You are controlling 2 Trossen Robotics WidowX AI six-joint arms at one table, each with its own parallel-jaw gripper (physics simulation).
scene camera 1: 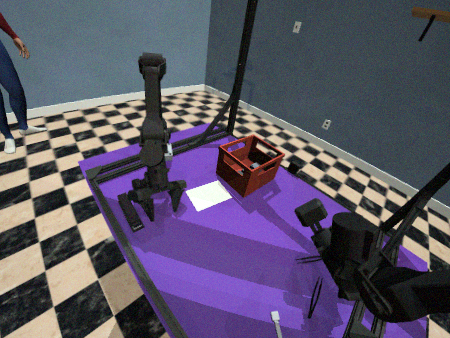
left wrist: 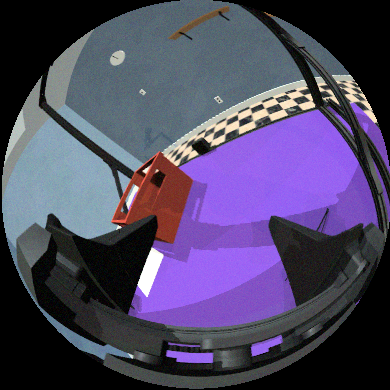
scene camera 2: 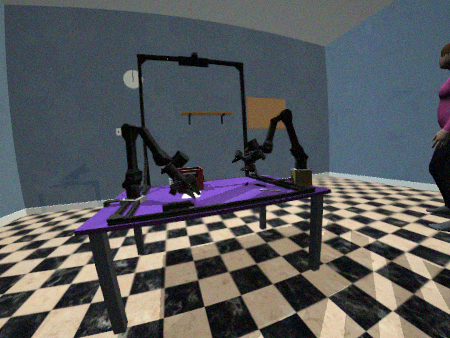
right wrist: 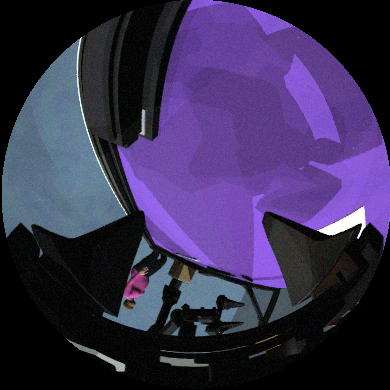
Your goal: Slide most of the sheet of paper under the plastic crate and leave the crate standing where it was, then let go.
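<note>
A white sheet of paper (scene camera 1: 209,195) (scene camera 2: 191,196) (left wrist: 151,271) (right wrist: 345,222) lies flat on the purple table beside the red plastic crate (scene camera 1: 232,178) (scene camera 2: 200,177) (left wrist: 170,200). The crate stands upright, with a small grey item showing inside. My right gripper (scene camera 1: 164,215) (right wrist: 206,217) is open and empty, low over the table, left of the paper in scene camera 1. It partly covers paper and crate in scene camera 2. My left gripper (scene camera 2: 238,166) (left wrist: 215,222) is open and empty, high above the table and away from the crate; its fingers are unclear in scene camera 1.
A long black case (scene camera 1: 131,212) (scene camera 2: 178,206) lies left of the right gripper in scene camera 1. Thin black V-shaped items (scene camera 1: 315,297) (left wrist: 324,220) and a white-headed tool (scene camera 1: 275,317) lie on the table. Black rails (scene camera 1: 117,239) run along the table edges.
</note>
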